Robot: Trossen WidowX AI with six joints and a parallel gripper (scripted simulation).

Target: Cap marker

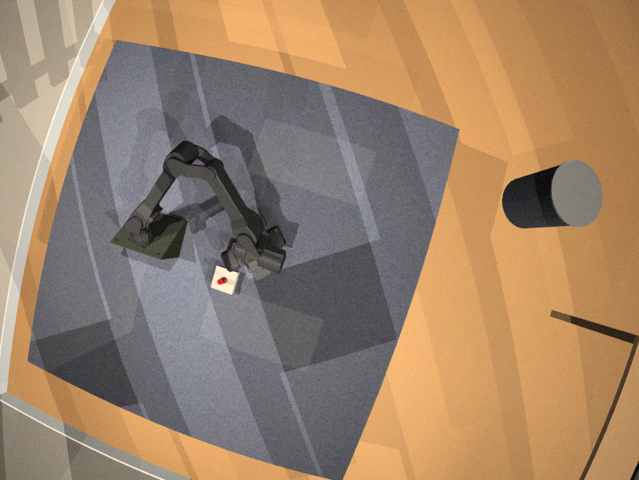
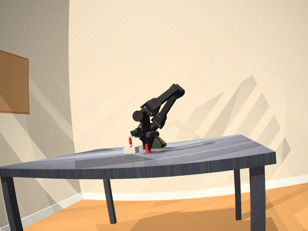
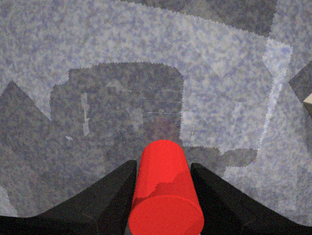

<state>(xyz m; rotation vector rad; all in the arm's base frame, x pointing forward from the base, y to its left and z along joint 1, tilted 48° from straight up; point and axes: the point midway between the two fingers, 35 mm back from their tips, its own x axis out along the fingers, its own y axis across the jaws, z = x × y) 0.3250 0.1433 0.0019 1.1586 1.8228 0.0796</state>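
The holder block lies 130 mm to the right of my gripper tip and 60 mm behind it. Round my gripper tip: red cap: 10 mm above.
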